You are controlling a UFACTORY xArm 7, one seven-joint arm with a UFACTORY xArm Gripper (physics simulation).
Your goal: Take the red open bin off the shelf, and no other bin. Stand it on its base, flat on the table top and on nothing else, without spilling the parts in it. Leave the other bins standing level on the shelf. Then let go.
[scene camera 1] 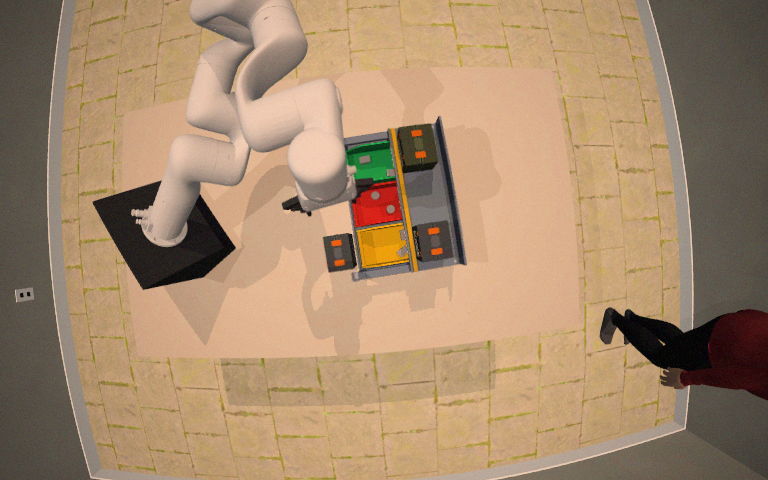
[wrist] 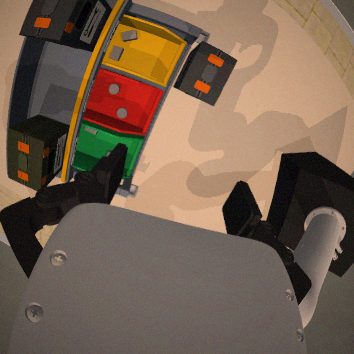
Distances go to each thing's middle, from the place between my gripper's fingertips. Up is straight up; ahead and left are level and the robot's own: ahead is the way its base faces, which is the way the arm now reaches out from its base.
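Counted from my hand: black case (scene camera 1: pixel 339 249) 24 cm below, 11 cm to the right, 1 cm ahead. Yellow bin (scene camera 1: pixel 378 246) 27 cm below, 7 cm to the right, 13 cm ahead. Red bin (scene camera 1: pixel 367 211) 27 cm below, 4 cm to the left, 10 cm ahead. Green bin (scene camera 1: pixel 380 155) 27 cm below, 14 cm to the left, 7 cm ahead.
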